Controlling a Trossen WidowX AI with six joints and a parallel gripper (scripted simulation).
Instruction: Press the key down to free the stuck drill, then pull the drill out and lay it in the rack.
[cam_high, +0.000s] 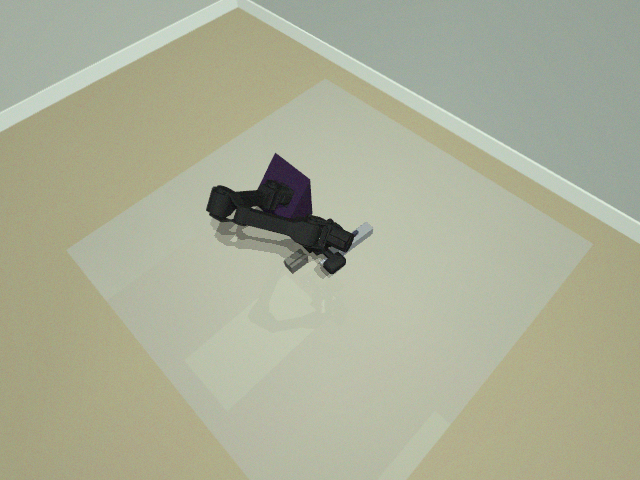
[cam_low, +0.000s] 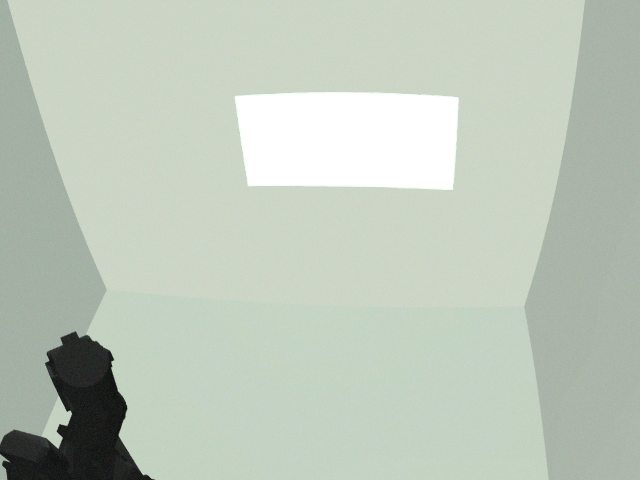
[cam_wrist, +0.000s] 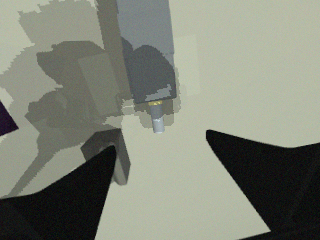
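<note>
Now: the drill 70 mm to the left of my gripper tip, 20 mm below it and 10 mm ahead of it. Also, from my gripper tip: dark grey block 80 mm behind, 50 mm below, 30 mm to the right; then dark blue key 150 mm to the left, 10 mm below, 10 mm ahead; then grey housing block 120 mm to the left, 30 mm below, 10 mm ahead.
</note>
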